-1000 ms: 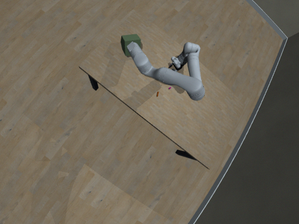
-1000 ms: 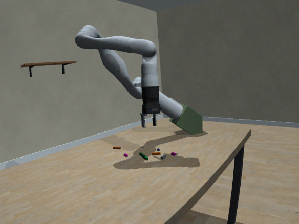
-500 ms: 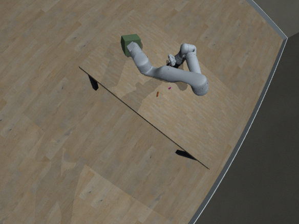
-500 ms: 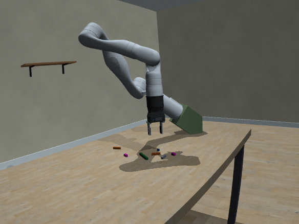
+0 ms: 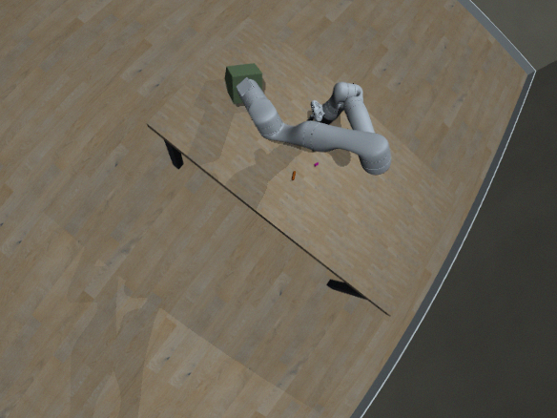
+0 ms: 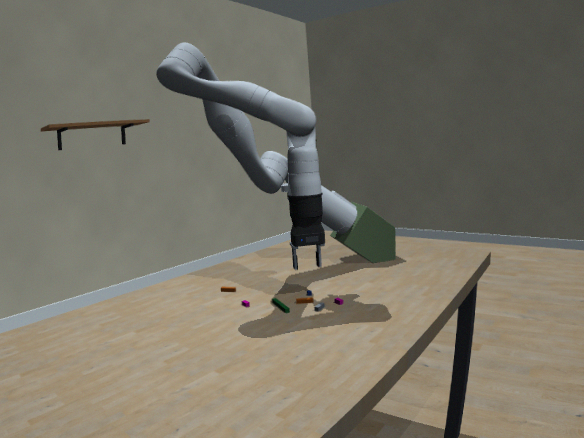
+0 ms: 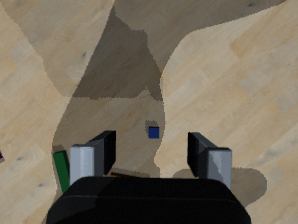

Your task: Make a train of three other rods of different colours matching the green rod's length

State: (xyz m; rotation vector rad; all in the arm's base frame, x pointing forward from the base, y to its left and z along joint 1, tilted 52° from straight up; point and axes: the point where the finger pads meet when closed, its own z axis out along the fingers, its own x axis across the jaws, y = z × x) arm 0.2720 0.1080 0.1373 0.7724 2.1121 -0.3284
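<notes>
My hand is 80 mm above the blue rod. The rest, counted from my hand: grey rod (80 mm ahead, 60 mm to the left, 80 mm below); then green rod (90 mm ahead, 30 mm to the right, 80 mm below).
</notes>
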